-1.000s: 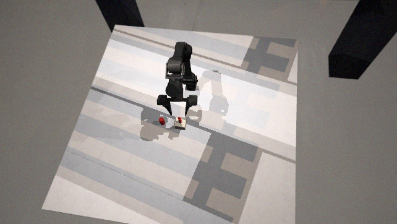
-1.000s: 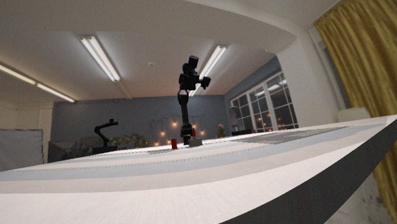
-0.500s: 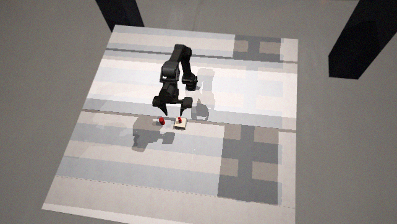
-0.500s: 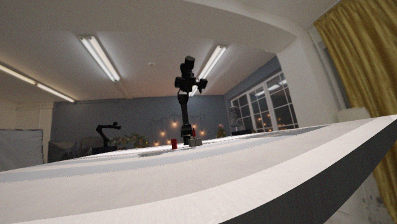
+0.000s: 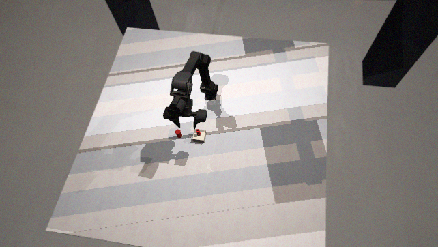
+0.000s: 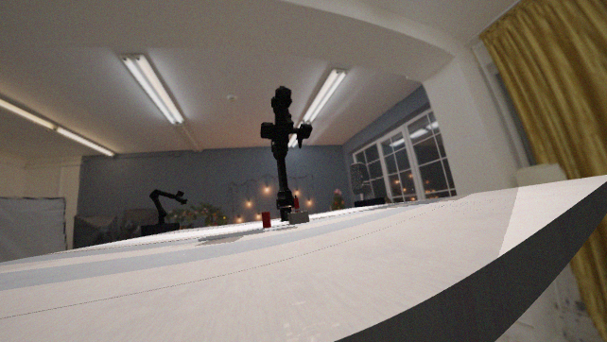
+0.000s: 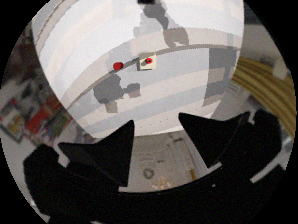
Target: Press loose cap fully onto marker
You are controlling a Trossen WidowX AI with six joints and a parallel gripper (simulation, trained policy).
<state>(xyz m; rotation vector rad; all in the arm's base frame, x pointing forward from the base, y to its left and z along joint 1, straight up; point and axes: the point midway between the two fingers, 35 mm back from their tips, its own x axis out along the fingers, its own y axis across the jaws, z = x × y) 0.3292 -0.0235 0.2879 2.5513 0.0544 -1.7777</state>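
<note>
Now: the red cap 6 cm behind my gripper tip, 10 cm to the right of it and 23 cm below it. From my gripper tip the other things lie so: pale holder block: 7 cm behind, 1 cm to the left, 24 cm below; red marker: 7 cm behind, 1 cm to the left, 18 cm below.
</note>
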